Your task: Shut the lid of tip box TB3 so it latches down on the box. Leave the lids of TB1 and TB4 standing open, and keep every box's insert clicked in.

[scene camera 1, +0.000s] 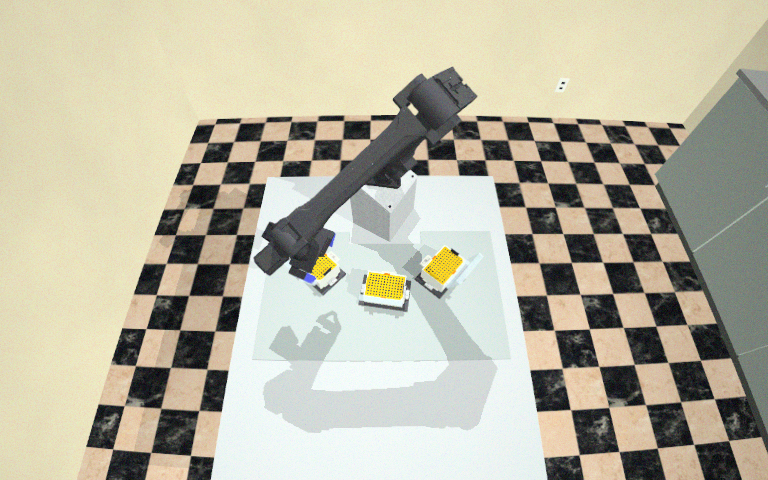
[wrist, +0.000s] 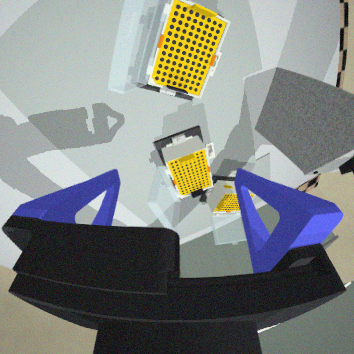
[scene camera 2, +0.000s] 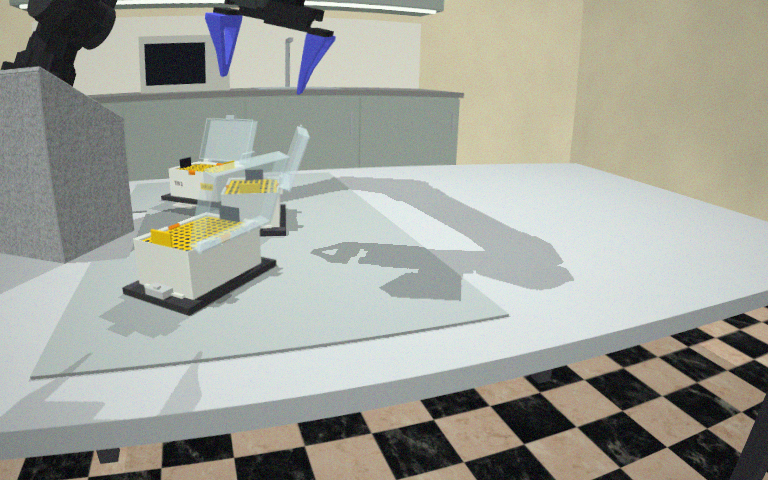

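Where they show: gripper, fingertip midpoint: [scene camera 1: 322, 261] [wrist: 176, 174] [scene camera 2: 260, 84]; arm's base, origin of the base link: [scene camera 1: 381, 174] [scene camera 2: 38, 93].
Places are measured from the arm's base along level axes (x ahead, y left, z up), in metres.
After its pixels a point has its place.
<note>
TB3, the box nearest the camera in scene view 2 [scene camera 2: 223, 263] {x 0.243, y -0.253, z -0.188 m}, is at the left in scene view 1 [scene camera 1: 333, 276] {x 0.253, y -0.166, z -0.200 m} and largest in the wrist view [wrist: 189, 50] {x 0.216, y -0.217, z -0.161 m}. Its clear lid [scene camera 2: 246, 163] {x 0.271, y -0.281, z -0.075 m} [wrist: 125, 50] {x 0.289, y -0.258, z -0.074 m} stands open; its yellow insert [scene camera 2: 198, 230] {x 0.219, y -0.209, z -0.161 m} looks level. My gripper [scene camera 1: 320, 258] {x 0.303, y -0.169, z 0.000 m} [scene camera 2: 261, 83] {x 0.303, y -0.169, z 0.000 m} [wrist: 176, 174] {x 0.303, y -0.169, z 0.000 m} is open and empty, high above the boxes; it partly covers TB3 in scene view 1. The middle box [scene camera 1: 385, 287] [scene camera 2: 252, 206] and right box [scene camera 1: 444, 266] [scene camera 2: 192, 182] {x 0.216, y 0.159, z -0.179 m} are TB1 and TB4, labels unclear. Their lids [scene camera 2: 295, 155] {x 0.365, y -0.072, z -0.103 m} [scene camera 2: 228, 138] {x 0.294, y 0.247, z -0.112 m} stand open.
The boxes sit in black bases on a pale mat [scene camera 1: 385, 345] {x 0.479, y -0.006, z -0.218 m} [scene camera 2: 317, 328] {x 0.318, y -0.370, z -0.218 m} on the white table [scene camera 1: 373, 447] {x 0.758, y -0.049, z -0.222 m} [scene camera 2: 566, 203] {x 0.927, y -0.030, z -0.221 m}. The grey robot pedestal [scene camera 1: 385, 215] {x 0.108, y 0.009, z -0.071 m} [scene camera 2: 84, 164] {x 0.067, y -0.053, z -0.099 m} [wrist: 305, 120] {x 0.072, y -0.044, z -0.099 m} stands behind them. Grey cabinets [scene camera 1: 719, 186] [scene camera 2: 396, 133] stand beyond the table.
</note>
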